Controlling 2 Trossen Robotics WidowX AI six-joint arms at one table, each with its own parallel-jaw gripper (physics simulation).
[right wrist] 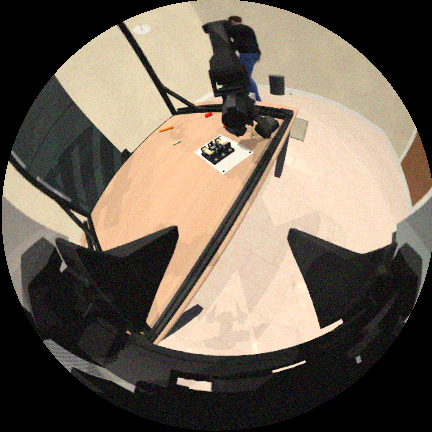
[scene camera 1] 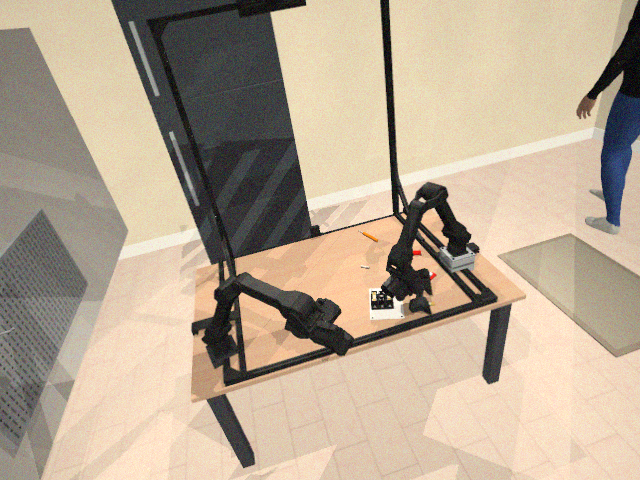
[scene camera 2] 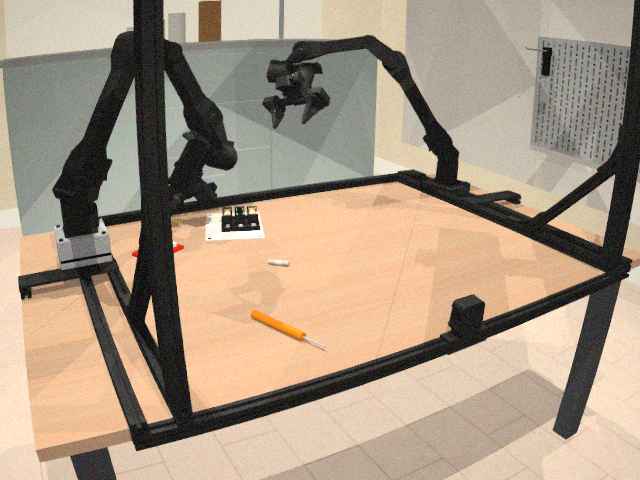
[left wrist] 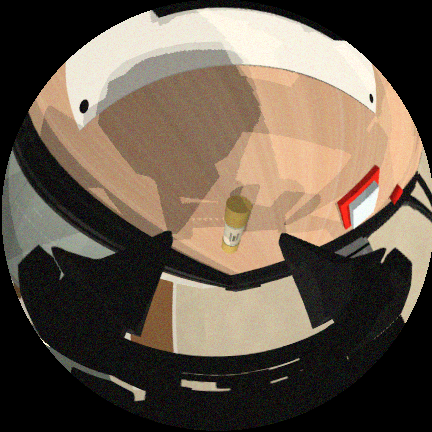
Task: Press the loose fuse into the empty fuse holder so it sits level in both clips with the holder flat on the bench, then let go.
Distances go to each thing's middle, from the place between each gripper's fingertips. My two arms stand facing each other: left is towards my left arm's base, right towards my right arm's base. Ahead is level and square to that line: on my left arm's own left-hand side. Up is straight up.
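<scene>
My left gripper is 60 mm to the right of the red-framed card (left wrist: 358,203) and 150 mm past it.
My right hand is 16 cm above the red-framed card, 24 cm past it and 46 cm to the right of it. Going by its middle, the card is nearer to my left gripper than to my right hand.
</scene>
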